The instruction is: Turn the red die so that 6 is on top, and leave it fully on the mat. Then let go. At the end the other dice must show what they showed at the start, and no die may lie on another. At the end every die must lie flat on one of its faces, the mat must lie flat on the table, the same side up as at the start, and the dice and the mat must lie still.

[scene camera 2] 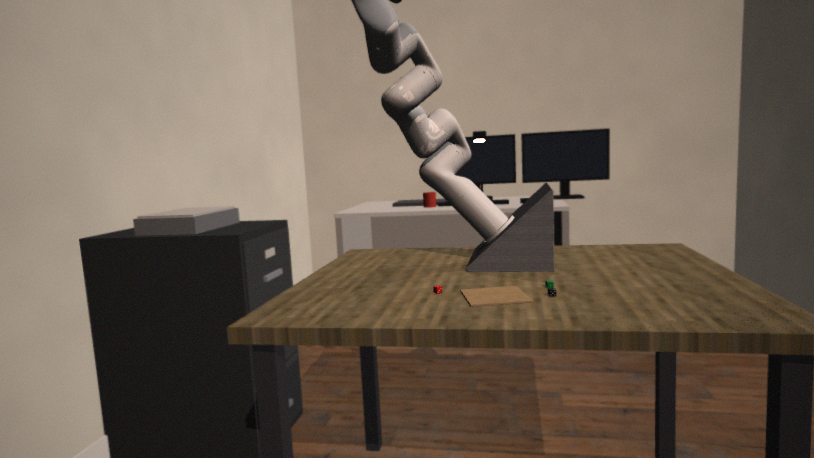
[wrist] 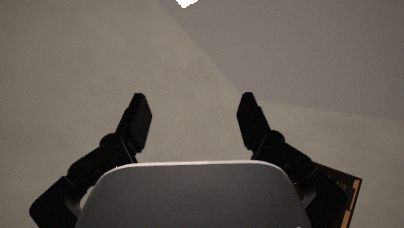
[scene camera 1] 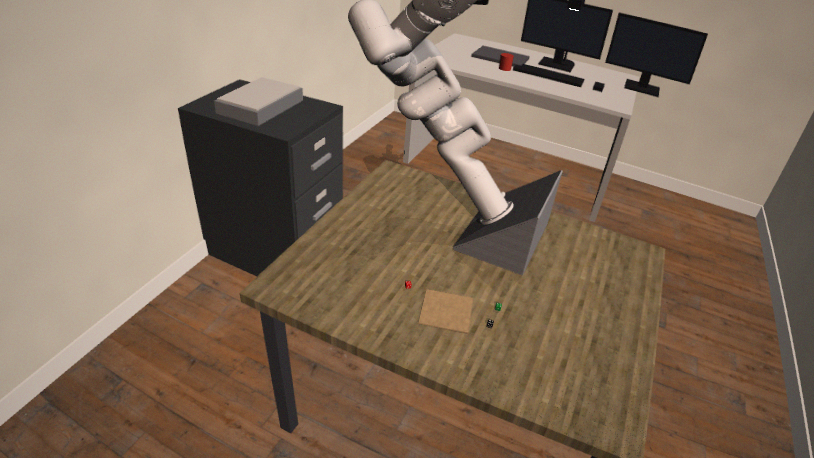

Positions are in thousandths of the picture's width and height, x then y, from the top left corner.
A tan mat shows in scene camera 2 (627, 643) and in scene camera 1 (545, 678); in the wrist view it is out of frame.
